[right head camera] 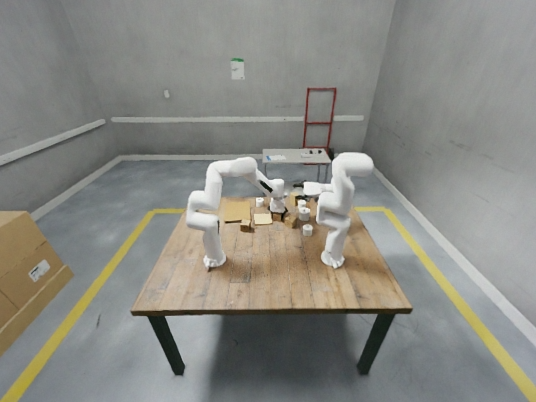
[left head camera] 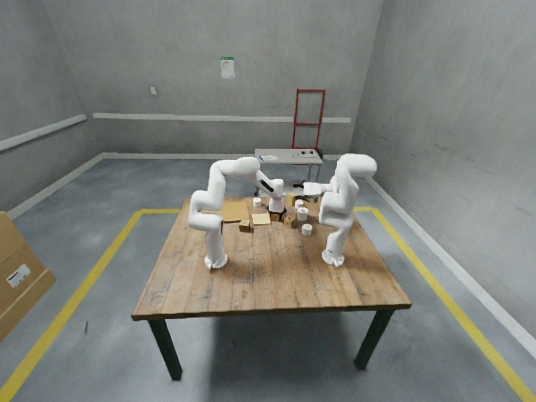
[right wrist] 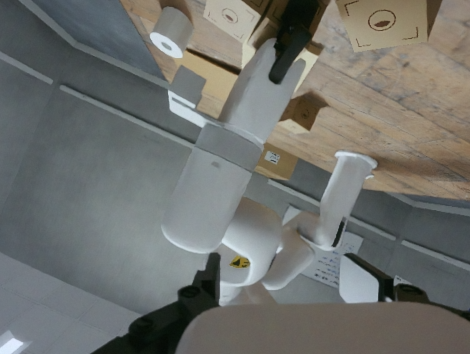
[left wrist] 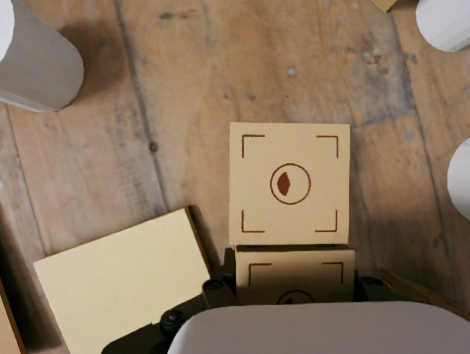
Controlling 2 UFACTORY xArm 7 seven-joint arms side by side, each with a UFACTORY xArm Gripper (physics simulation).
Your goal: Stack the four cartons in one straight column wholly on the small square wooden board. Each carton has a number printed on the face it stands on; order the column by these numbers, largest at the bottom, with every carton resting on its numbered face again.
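Seen in the pictures: left gripper, fingertip midpoint: (right head camera: pixel 277 218) (left head camera: pixel 275 218) (right wrist: pixel 290 14) (left wrist: pixel 274 267); right gripper, fingertip midpoint: (right head camera: pixel 294 191) (left head camera: pixel 294 191) (right wrist: pixel 280 273); left arm's base, link origin: (right head camera: pixel 215 259) (left head camera: pixel 216 260) (right wrist: pixel 356 158); right arm's base, link origin: (right head camera: pixel 332 258) (left head camera: pixel 332 257).
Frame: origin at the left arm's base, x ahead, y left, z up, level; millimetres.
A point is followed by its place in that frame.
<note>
My left gripper (left head camera: pixel 275 214) {y -295, x 448, z 11 mm} (left wrist: pixel 274 267) {y -295, x 448, z 11 mm} is shut on a marked carton (left head camera: pixel 275 217) {y -294, x 421, z 36 mm} (right head camera: pixel 277 217) {y -298, x 421, z 37 mm}, low over the table. A second marked carton (left wrist: pixel 290 150) {y -297, x 527, z 58 mm} (right wrist: pixel 232 17) {y -296, x 508, z 58 mm} sits directly beyond the held one, a narrow gap between them in the left wrist view. A third carton (left head camera: pixel 290 221) {y -401, x 364, z 57 mm} (right head camera: pixel 290 221) {y -395, x 367, z 55 mm} stands to the right. A fourth carton (left head camera: pixel 244 226) {y -105, x 268, z 49 mm} (right head camera: pixel 245 225) {y -108, x 272, z 53 mm} (right wrist: pixel 303 114) {y -129, x 299, z 32 mm} stands left, nearer the arm bases. The square wooden board (left head camera: pixel 261 219) {y -196, x 412, z 12 mm} (right head camera: pixel 263 219) {y -199, x 412, z 12 mm} (left wrist: pixel 120 280) {y -183, x 446, z 12 mm} is bare, left of the held carton. My right gripper is open, raised at the right. The numbered faces are hidden.
White rolls (left head camera: pixel 257 202) {y -137, x 578, z 45 mm} (left head camera: pixel 302 214) {y -481, x 462, z 56 mm} (left head camera: pixel 306 230) {y -509, x 299, z 46 mm} (left wrist: pixel 40 70) {y -154, x 589, z 33 mm} stand behind the board and right of the cartons. A tan box (left head camera: pixel 291 198) {y -393, x 645, z 69 mm} stands at the back right, near the right gripper. A flat brown cardboard sheet (left head camera: pixel 235 211) {y 11, x 476, z 13 mm} (right head camera: pixel 237 211) {y 14, x 474, z 13 mm} lies behind left of the board.
</note>
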